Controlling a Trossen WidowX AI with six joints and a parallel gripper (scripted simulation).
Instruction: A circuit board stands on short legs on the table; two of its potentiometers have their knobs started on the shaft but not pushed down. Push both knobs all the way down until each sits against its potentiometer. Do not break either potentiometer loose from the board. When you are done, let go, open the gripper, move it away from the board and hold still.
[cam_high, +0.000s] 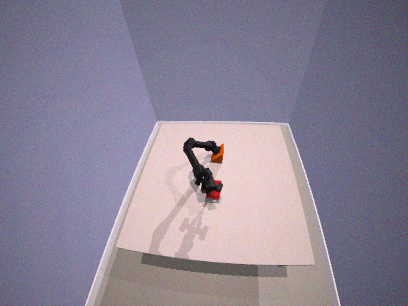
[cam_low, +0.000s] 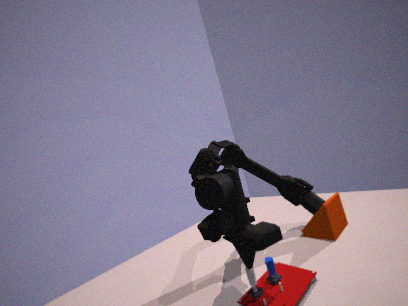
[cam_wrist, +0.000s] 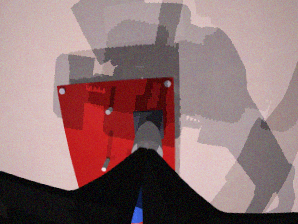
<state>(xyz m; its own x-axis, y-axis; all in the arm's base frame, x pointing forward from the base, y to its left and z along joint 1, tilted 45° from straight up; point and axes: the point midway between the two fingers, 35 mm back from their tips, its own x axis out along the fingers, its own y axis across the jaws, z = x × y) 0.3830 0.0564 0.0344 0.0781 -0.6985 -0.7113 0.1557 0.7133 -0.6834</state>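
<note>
My gripper tip is now 10 mm above the white knob. Also, from my gripper tip: blue knob 50 mm behind, 10 mm to the left, 20 mm below.
</note>
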